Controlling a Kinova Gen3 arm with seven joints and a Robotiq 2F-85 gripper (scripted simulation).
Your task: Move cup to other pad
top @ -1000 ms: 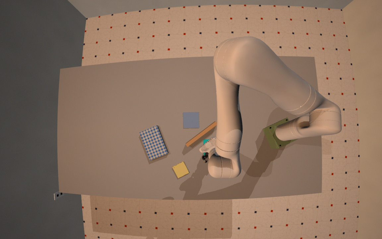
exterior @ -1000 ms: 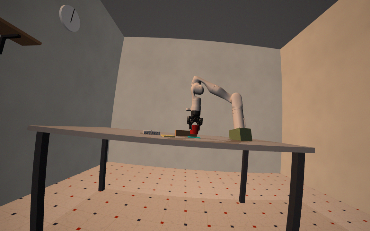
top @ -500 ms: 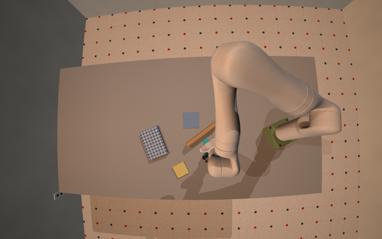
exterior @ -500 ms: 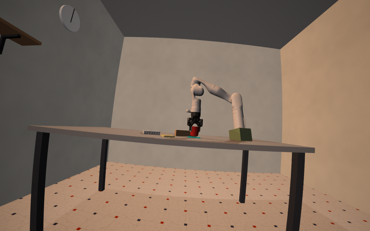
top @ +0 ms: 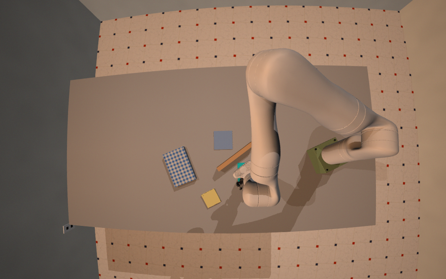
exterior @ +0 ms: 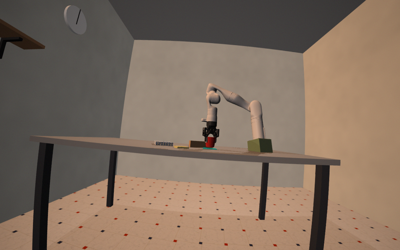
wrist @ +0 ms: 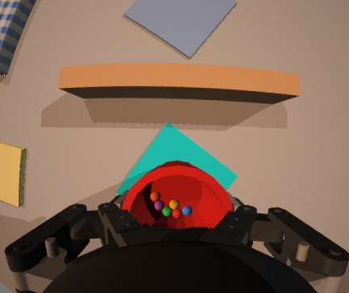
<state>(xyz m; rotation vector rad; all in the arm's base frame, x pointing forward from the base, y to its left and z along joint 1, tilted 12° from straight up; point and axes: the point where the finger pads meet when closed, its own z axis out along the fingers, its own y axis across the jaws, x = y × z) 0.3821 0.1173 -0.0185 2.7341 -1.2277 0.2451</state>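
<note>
The orange rail lies 70 mm ahead of my hand, 80 mm to the right of it and 40 mm below it. Also, from my hand: blue-checked box 350 mm ahead, 10 mm to the right, 40 mm below; then red cup 20 mm below.
</note>
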